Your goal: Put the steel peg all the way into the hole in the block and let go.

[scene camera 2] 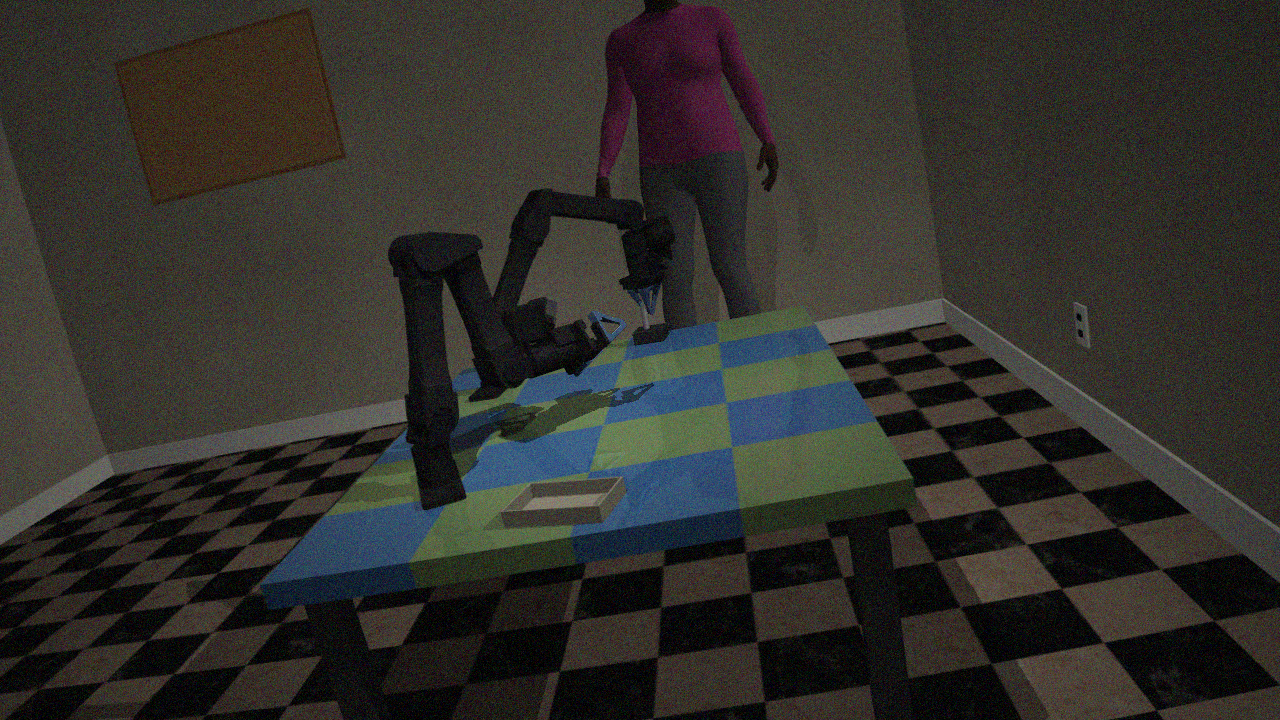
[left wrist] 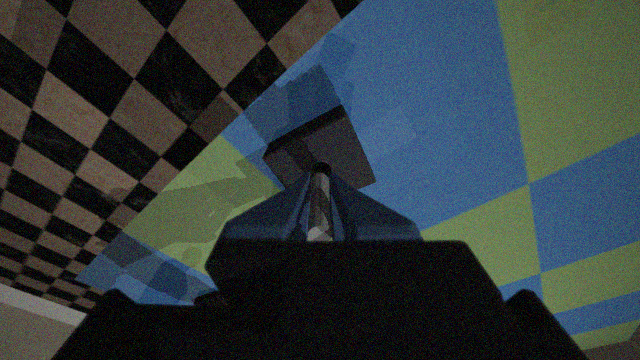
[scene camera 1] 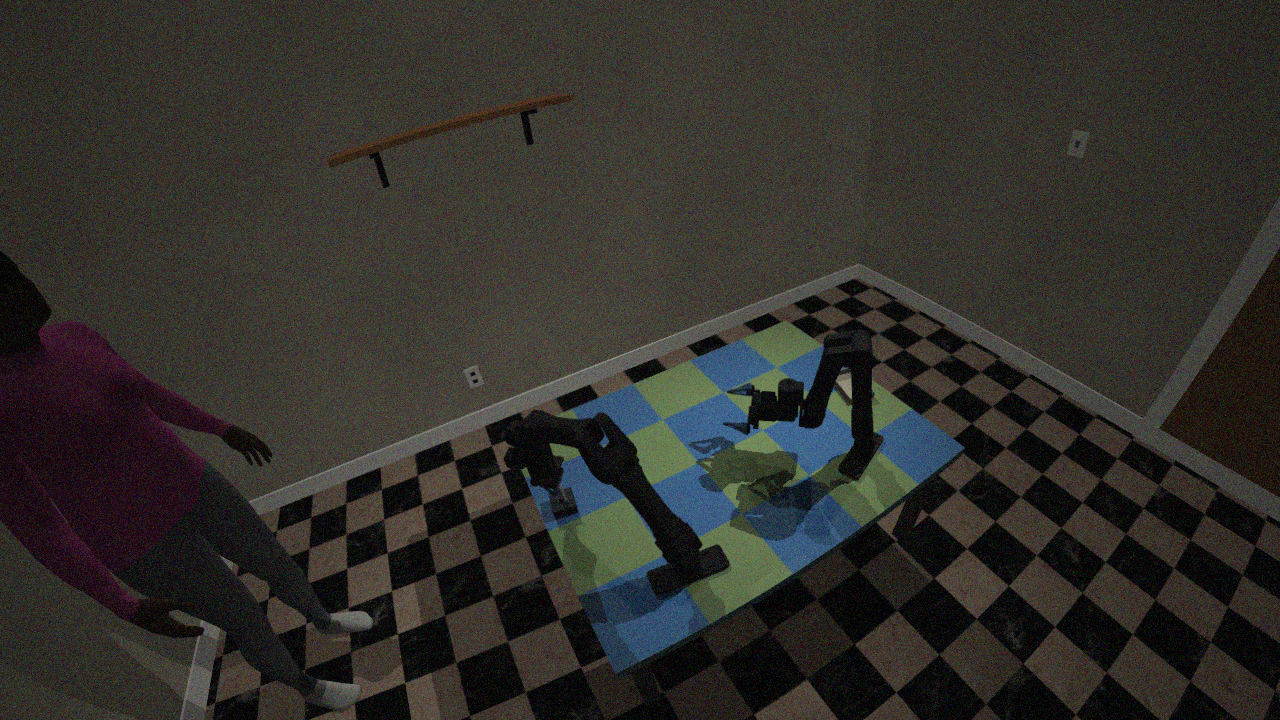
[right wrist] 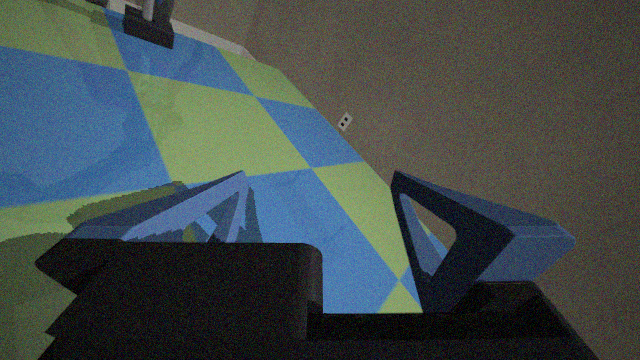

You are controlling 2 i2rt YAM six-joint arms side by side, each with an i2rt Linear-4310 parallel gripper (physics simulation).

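Places are measured from the left arm's base along level axes (x ahead, y left, z up), in centimetres.
Where they show: left gripper, fingertip midpoint: [scene camera 2: 649,314] [left wrist: 320,180] [scene camera 1: 555,492] [right wrist: 154,1]; right gripper, fingertip midpoint: [scene camera 2: 613,335] [scene camera 1: 725,407] [right wrist: 319,179]; left arm's base, origin of the base link: [scene camera 2: 497,387] [scene camera 1: 688,570]; right arm's base, origin of the base link: [scene camera 2: 440,486] [scene camera 1: 861,454].
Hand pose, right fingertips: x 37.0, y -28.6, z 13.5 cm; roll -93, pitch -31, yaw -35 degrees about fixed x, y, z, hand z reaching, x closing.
Observation:
Things, the pixels of their top centre, and the offset from my right fingertips. Level surfaces: height alone.
- dark block, middle of its top: [left wrist: 321,171] [scene camera 2: 649,327] [scene camera 1: 562,499] [right wrist: 150,19] dx -3.8, dy +52.7, dz -10.4 cm
- pale steel peg, middle of its top: [left wrist: 319,238] [scene camera 2: 642,303] [scene camera 1: 558,486] dx -4.2, dy +52.2, dz -3.9 cm
- shallow tray, middle of its top: [scene camera 2: 562,493] [scene camera 1: 851,382] dx +0.7, dy -50.5, dz -11.0 cm
- checkered table, its level: dz -13.4 cm
The dark block [scene camera 1: 563,505] [scene camera 2: 650,334] [left wrist: 344,145] [right wrist: 148,33] stands near the table edge, with a round hole in its top. The pale steel peg [scene camera 2: 645,317] [left wrist: 320,205] [right wrist: 148,11] is roughly upright above it. Its lower end is at the hole's mouth in the left wrist view; whether it has entered is unclear. My left gripper [scene camera 2: 644,302] [left wrist: 320,180] is shut on the peg, above the block. My right gripper [scene camera 1: 727,408] [scene camera 2: 609,324] [right wrist: 319,179] is open and empty, raised over the table, away from the block.
A shallow tray [scene camera 2: 553,516] lies near the table's front edge in scene camera 2, beside the right arm's base. The checkered table [scene camera 1: 644,635] [scene camera 2: 814,461] carries both arms. A person in a pink top [scene camera 1: 80,429] [scene camera 2: 677,80] stands beyond the table end near the block.

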